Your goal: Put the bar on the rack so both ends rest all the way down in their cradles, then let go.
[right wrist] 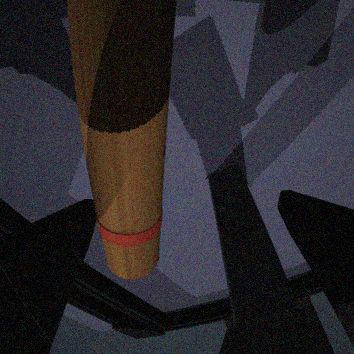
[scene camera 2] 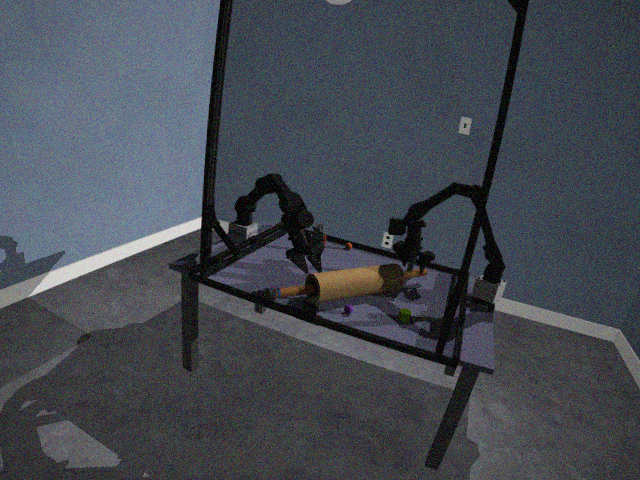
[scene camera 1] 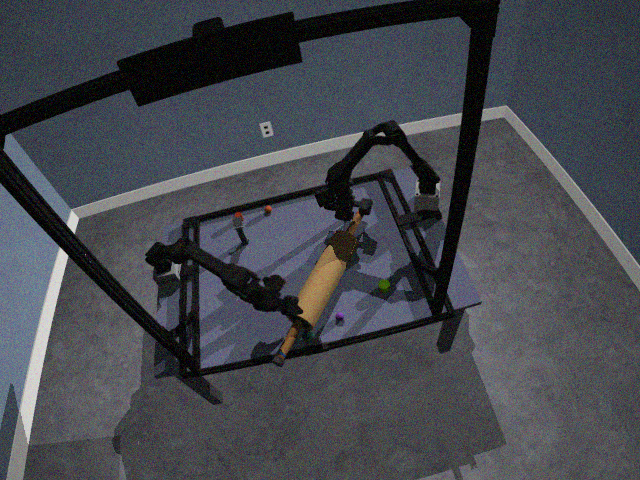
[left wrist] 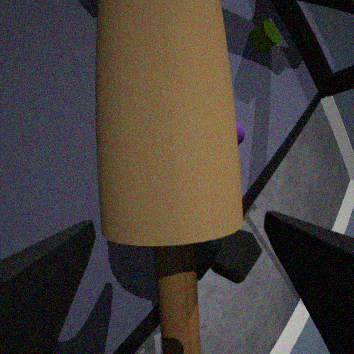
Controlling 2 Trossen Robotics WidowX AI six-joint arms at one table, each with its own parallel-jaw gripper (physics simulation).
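Where they show: left gripper, fingertip midpoint: (scene camera 2: 313, 273) (left wrist: 180, 224); right gripper, fingertip midpoint: (right wrist: 188, 203) (scene camera 2: 412, 269); left arm's base, link origin: (scene camera 2: 243, 223) (scene camera 1: 164, 266); right arm's base, link origin: (scene camera 2: 491, 279) (scene camera 1: 427, 188).
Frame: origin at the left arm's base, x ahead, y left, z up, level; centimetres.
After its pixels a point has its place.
The bar (scene camera 1: 323, 284) @[z 2.0, x 62.2, y -26.2 cm] (scene camera 2: 351, 283) @[z 0.1, x 62.8, y -28.6 cm] (left wrist: 165, 125) @[z 2.2, x 53.2, y -29.8 cm] (right wrist: 125, 165) @[z -0.9, x 79.7, y 2.2 cm] is a thick tan roller with thinner wooden handles. It lies aslant across the table, one end at the near edge; a red band shows near the far end in the right wrist view. My left gripper (scene camera 1: 298, 308) @[z 2.4, x 50.5, y -34.1 cm] (scene camera 2: 311, 267) @[z 2.4, x 50.5, y -34.1 cm] (left wrist: 180, 224) @[z 2.4, x 50.5, y -34.1 cm] is open and empty, above the roller's near end. My right gripper (right wrist: 188, 203) @[z -2.3, x 79.3, y 5.8 cm] is open around the far handle, which lies nearer its left-hand finger in the right wrist view. The rack's cradles are too dark to make out, so how the ends rest is unclear.
A purple ball (scene camera 1: 339, 316) @[z -4.9, x 65.1, y -36.1 cm] (scene camera 2: 348, 309) @[z -5.6, x 65.5, y -36.9 cm] and a green cylinder (scene camera 1: 383, 285) @[z -4.7, x 83.0, y -28.2 cm] (scene camera 2: 404, 315) @[z -5.4, x 83.5, y -29.7 cm] (left wrist: 265, 35) @[z -5.0, x 81.4, y -27.8 cm] lie right of the bar. A teal object (scene camera 1: 308, 335) @[z -3.2, x 53.5, y -41.5 cm] is by its near end. An orange ball (scene camera 1: 267, 209) @[z -4.8, x 45.1, y 22.4 cm] (scene camera 2: 348, 246) @[z -5.6, x 45.6, y 21.9 cm] lies toward the back. Black frame posts (scene camera 1: 467, 155) @[z 65.1, x 97.1, y -45.2 cm] stand around the table.
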